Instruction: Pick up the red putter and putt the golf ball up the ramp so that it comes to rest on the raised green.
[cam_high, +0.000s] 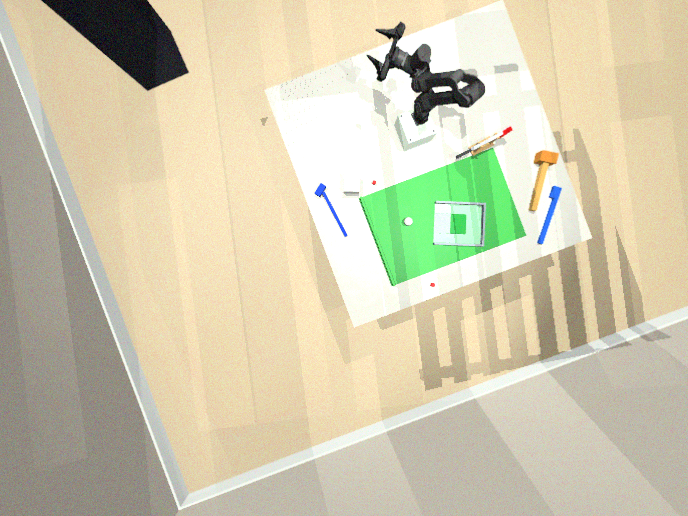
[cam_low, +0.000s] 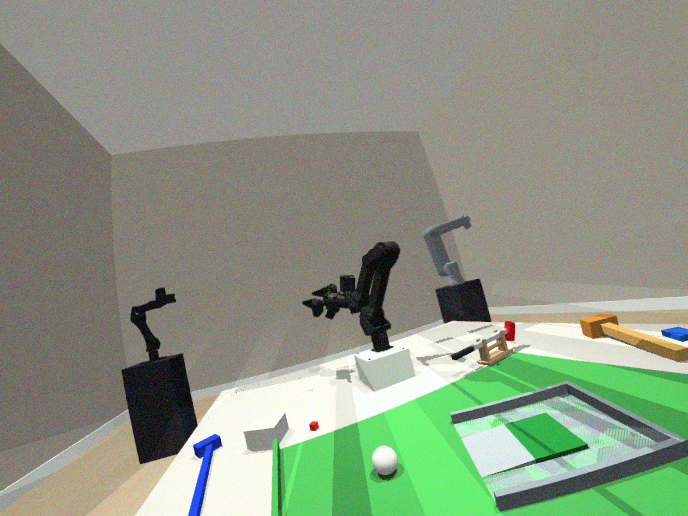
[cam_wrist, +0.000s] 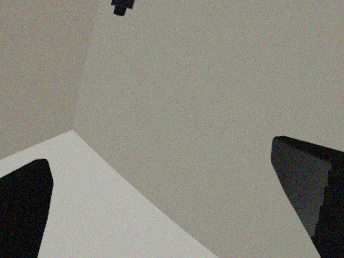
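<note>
The wooden stool is 47 cm ahead of my gripper tip, 44 cm to the left of it and 30 cm below it. From my gripper tip the other things lie so: white block 39 cm ahead, 24 cm to the right, 31 cm below; then white golf ball 68 cm ahead, 5 cm to the right, 31 cm below.
</note>
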